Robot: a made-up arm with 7 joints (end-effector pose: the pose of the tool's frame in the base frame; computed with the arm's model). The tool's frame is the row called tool.
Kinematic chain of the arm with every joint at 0, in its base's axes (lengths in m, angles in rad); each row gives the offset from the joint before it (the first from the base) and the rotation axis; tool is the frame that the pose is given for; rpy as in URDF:
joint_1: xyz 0 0 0.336 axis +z
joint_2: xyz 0 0 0 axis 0 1 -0.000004
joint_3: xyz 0 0 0.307 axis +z
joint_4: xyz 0.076 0 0 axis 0 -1 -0.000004
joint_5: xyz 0.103 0 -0.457 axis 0 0.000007 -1
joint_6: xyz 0 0 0 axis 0 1 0.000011
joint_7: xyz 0.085 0 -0.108 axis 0 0.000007 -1
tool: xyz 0 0 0 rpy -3.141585 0 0
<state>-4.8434 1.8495 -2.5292 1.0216 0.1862 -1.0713 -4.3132</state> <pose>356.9 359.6 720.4 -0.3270 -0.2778 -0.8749 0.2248</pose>
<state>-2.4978 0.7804 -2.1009 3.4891 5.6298 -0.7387 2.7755</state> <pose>-385.8 -545.3 672.1 0.4720 -0.5944 0.2765 0.5895</pose>
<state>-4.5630 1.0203 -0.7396 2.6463 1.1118 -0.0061 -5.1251</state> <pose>83.8 821.7 696.9 -0.6401 0.0845 -0.0404 0.7626</pose>
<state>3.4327 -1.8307 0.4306 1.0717 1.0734 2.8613 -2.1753</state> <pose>321.1 -184.4 630.8 -0.9887 -0.1184 -0.0333 0.0861</pose>
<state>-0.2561 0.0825 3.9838 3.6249 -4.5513 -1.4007 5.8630</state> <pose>132.9 186.1 946.2 -0.5159 0.3016 0.7366 0.3168</pose>
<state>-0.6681 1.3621 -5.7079 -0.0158 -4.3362 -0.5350 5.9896</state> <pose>-146.6 74.2 129.3 0.6277 -0.4884 -0.5177 0.3153</pose>
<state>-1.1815 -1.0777 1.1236 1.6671 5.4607 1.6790 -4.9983</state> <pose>400.2 355.1 813.4 0.3946 -0.4742 0.6134 0.4932</pose>
